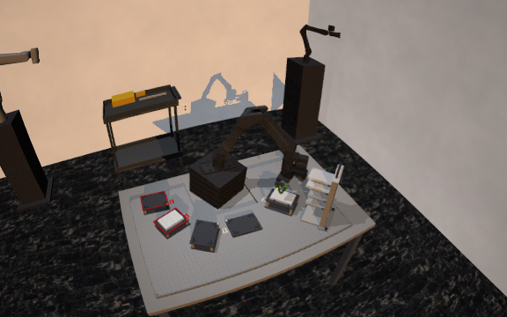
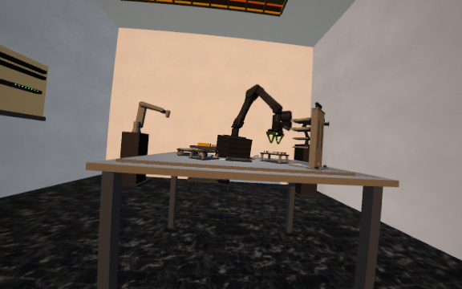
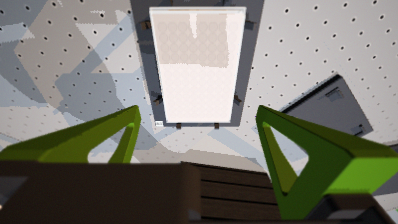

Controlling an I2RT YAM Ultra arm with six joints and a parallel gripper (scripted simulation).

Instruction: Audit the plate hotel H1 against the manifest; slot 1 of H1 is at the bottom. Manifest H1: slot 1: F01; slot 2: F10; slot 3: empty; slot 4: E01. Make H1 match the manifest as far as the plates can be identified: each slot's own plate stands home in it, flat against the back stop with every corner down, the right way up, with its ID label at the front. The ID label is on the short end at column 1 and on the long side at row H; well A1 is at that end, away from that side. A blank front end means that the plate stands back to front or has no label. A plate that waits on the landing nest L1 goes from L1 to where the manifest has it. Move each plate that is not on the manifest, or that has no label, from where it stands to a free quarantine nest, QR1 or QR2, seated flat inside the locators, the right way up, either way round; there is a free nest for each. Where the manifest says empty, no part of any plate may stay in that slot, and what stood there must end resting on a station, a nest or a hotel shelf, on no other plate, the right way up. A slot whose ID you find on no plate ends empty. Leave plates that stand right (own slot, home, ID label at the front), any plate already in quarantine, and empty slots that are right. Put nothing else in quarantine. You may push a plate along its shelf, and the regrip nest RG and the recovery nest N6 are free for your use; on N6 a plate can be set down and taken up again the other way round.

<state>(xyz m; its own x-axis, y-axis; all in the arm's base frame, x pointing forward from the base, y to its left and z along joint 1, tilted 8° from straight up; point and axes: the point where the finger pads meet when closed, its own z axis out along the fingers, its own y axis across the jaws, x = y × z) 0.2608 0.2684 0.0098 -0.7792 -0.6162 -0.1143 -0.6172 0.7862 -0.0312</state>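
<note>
My hand is 7 cm above the white plate. The rest, counted from my hand: A1 mark (9 cm behind, 8 cm below); dark regrip nest (8 cm below); RG tag (14 cm below, 8 cm behind, 6 cm to the right).
</note>
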